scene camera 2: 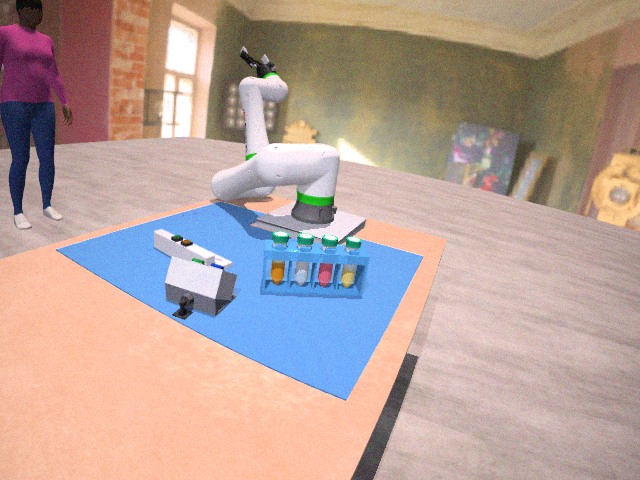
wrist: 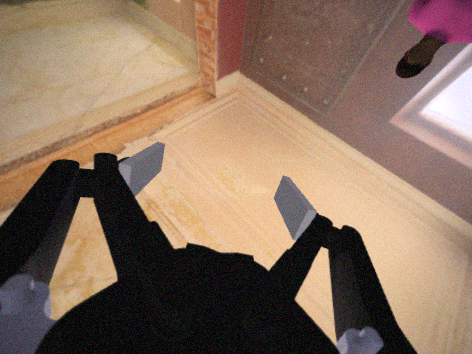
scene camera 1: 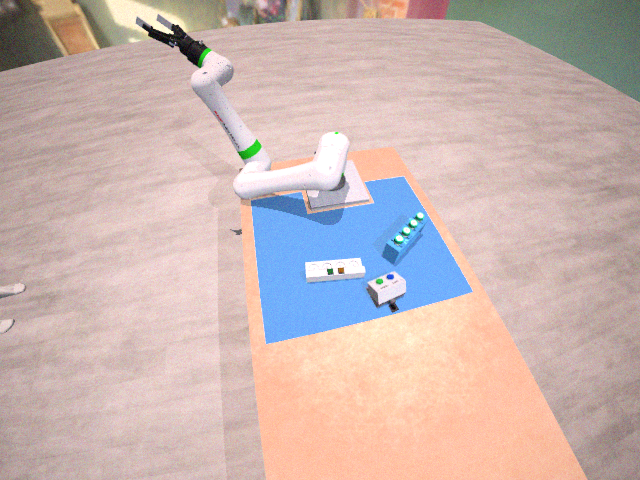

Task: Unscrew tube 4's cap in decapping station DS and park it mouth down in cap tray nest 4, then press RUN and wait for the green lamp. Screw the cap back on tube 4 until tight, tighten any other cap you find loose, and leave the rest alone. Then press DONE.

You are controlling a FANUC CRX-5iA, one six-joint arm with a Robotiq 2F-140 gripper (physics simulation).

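Where they show: gripper, fingertip midpoint: (scene camera 2: 252, 52) (wrist: 223, 172) (scene camera 1: 147, 18); arm's base, link origin: (scene camera 2: 312, 216).
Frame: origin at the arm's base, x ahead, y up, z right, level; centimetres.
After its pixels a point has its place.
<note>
My gripper (scene camera 1: 151, 21) @(x -54.4, y 64.7, z 62.8 cm) (scene camera 2: 254, 54) @(x -54.4, y 64.7, z 62.8 cm) (wrist: 223, 172) @(x -54.4, y 64.7, z 62.8 cm) is open and empty, raised high behind the work area, far from the objects. The blue decapping rack (scene camera 1: 391, 253) @(x 49.0, y 2.9, z -7.0 cm) (scene camera 2: 315, 293) @(x 46.0, y -2.6, z -18.4 cm) holds tubes with orange, clear, red and yellow contents, each under a green cap; tube numbers and cap tightness cannot be read. The long white cap tray (scene camera 1: 336, 277) @(x 50.0, y -0.7, z 15.9 cm) (scene camera 2: 168, 246) @(x 49.1, y -0.4, z 20.1 cm) has ring-shaped nests and no cap visible in them. On it sit a dark green square (scene camera 1: 329, 271) @(x 48.4, y 2.5, z 18.2 cm) (scene camera 2: 177, 237) @(x 48.6, y 2.5, z 17.3 cm) and an orange-brown square (scene camera 1: 340, 270) @(x 49.3, y 2.5, z 14.2 cm) (scene camera 2: 186, 242) @(x 49.7, y 2.5, z 13.5 cm). The button box (scene camera 1: 386, 293) @(x 63.4, y 3.9, z 2.8 cm) (scene camera 2: 199, 279) @(x 63.6, y 3.2, z -1.2 cm) has green and blue buttons.
The objects stand on a blue mat (scene camera 1: 289, 310) @(x 56.0, y -2.8, z 35.9 cm) (scene camera 2: 310, 341) @(x 62.2, y -2.8, z -23.4 cm). A small black fitting (scene camera 1: 393, 306) @(x 67.2, y -1.4, z 0.5 cm) (scene camera 2: 183, 310) @(x 67.4, y -1.9, z -0.3 cm) stands at the button box's outer side. The arm's grey base plate (scene camera 1: 356, 188) @(x 8.7, y -0.7, z -10.3 cm) (scene camera 2: 348, 224) @(x -0.6, y -0.3, z -12.9 cm) is behind the mat. A person (scene camera 2: 31, 67) stands at the far left in scene camera 2.
</note>
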